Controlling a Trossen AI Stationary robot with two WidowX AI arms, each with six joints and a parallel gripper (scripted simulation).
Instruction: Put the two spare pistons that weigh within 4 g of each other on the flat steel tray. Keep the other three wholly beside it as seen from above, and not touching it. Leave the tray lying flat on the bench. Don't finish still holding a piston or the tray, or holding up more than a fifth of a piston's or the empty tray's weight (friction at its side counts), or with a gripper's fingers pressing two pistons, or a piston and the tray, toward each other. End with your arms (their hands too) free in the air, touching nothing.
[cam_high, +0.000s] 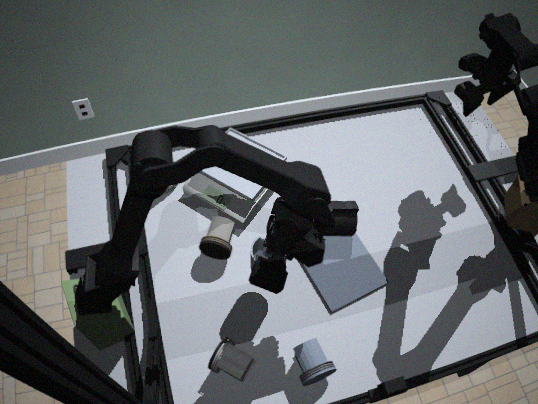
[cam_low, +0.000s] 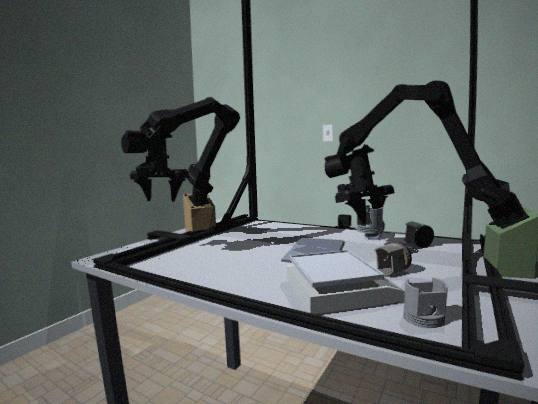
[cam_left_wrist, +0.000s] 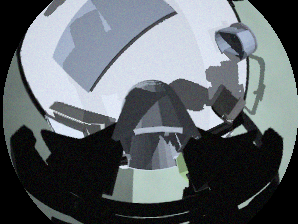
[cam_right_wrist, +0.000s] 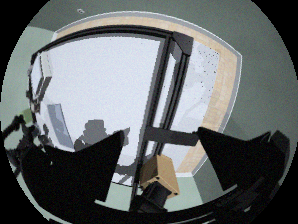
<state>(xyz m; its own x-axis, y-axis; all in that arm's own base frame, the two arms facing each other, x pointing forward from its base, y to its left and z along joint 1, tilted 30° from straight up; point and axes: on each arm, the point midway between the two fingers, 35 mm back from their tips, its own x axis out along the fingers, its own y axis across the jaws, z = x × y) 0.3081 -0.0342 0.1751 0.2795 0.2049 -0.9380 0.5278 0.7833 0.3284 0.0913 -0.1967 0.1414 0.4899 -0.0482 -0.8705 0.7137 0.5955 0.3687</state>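
My left hand is 29 cm short of the white scale, 8 cm above it and 1 cm to the left of it. From my left hand the other things lie so: flat steel tray: 16 cm to the right, 13 cm below, 3 cm ahead.
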